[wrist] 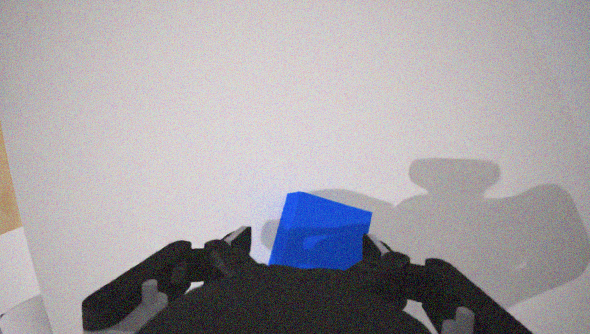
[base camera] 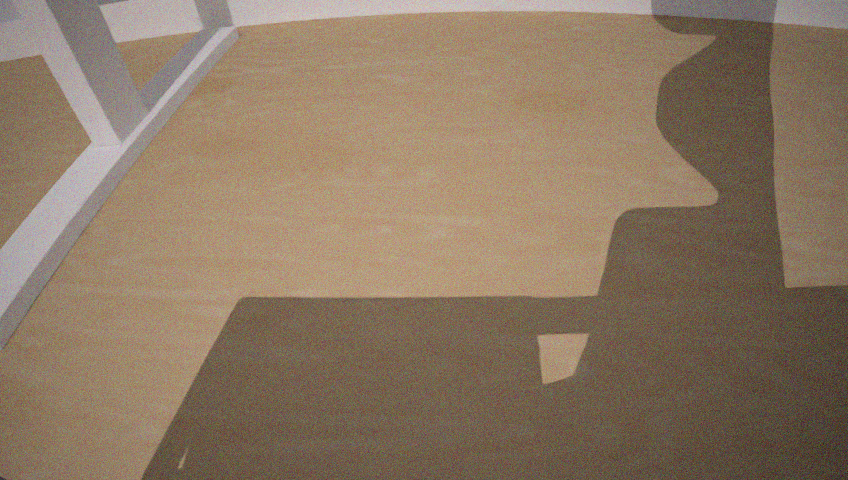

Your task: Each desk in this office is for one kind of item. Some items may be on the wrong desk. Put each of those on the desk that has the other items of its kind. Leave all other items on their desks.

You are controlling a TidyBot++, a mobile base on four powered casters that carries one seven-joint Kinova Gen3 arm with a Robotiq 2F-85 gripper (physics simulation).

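Places are measured from the arm's base along level axes (x ahead, y left, z up), in centimetres.
Pixels of known places: gripper, between the fingertips: (wrist: 305, 242).
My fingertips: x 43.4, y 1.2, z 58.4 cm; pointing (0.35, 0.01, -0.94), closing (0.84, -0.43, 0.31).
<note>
Behind a point stands the place of what it marks.
A blue block (wrist: 325, 220) {x 45.1, y 2.4, z 59.9 cm} stands on the white desk top (wrist: 225, 100) {x 42.2, y 15.3, z 55.4 cm} in the wrist view, at the lower middle. My gripper (wrist: 305, 242) {x 43.4, y 1.2, z 58.4 cm} is open, its fingers on either side of the block. The right fingertip overlaps the block's right edge in the picture; there is a gap between the left fingertip and the block. The block's near part is hidden behind the gripper's dark body. Whether a finger touches the block I cannot tell. The block and the gripper do not show in the base camera view.
In the base camera view a white desk frame (base camera: 65, 199) {x 49.6, y 48.5, z -37.1 cm} with slanted legs stands on the wooden floor (base camera: 386, 148) {x 59.3, y 8.8, z -39.6 cm} at the left. The robot's shadow falls over the lower and right parts. A strip of wooden floor shows at the wrist view's left edge.
</note>
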